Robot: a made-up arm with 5 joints.
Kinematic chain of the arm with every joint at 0, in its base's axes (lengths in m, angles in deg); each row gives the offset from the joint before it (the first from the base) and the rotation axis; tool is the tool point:
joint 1: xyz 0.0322 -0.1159 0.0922 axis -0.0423 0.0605 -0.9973
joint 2: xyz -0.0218 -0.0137 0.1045 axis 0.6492 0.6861 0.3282
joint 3: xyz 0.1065 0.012 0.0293 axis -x
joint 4: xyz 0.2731 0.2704 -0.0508 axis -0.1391 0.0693 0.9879
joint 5: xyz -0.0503 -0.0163 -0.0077 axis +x
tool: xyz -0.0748 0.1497 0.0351
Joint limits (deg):
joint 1: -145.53..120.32
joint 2: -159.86..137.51
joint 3: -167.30..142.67
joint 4: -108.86..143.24
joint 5: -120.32..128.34
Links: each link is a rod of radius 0.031 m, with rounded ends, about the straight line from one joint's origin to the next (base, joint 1, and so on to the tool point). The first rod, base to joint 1, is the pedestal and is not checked.
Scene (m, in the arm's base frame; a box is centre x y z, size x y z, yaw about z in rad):
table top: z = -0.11
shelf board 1: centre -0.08 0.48 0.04 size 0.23 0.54 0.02 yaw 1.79
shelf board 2: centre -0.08 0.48 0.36 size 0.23 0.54 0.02 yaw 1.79
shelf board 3: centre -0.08 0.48 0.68 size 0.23 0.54 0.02 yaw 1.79
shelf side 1: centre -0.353 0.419 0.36 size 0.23 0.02 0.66 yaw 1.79
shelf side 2: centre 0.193 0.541 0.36 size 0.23 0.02 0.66 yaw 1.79
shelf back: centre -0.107 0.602 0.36 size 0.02 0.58 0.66 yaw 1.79
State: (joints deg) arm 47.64 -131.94 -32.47 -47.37 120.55
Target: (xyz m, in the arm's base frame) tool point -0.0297 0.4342 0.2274
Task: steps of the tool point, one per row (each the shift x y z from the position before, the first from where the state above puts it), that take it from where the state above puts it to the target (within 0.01 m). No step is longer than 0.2 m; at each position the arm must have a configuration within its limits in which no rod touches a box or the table.
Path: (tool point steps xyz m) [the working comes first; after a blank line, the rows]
Joints at the target: -2.17 -143.98 -76.69 -84.77 58.16
Straight joint move there: clear.

1: 0.0034 0.1222 -0.0185
2: -0.0413 0.1271 -0.0085
3: -0.0868 0.1132 0.0018
4: -0.1244 0.0817 0.0113
5: -0.1471 0.0380 0.0190

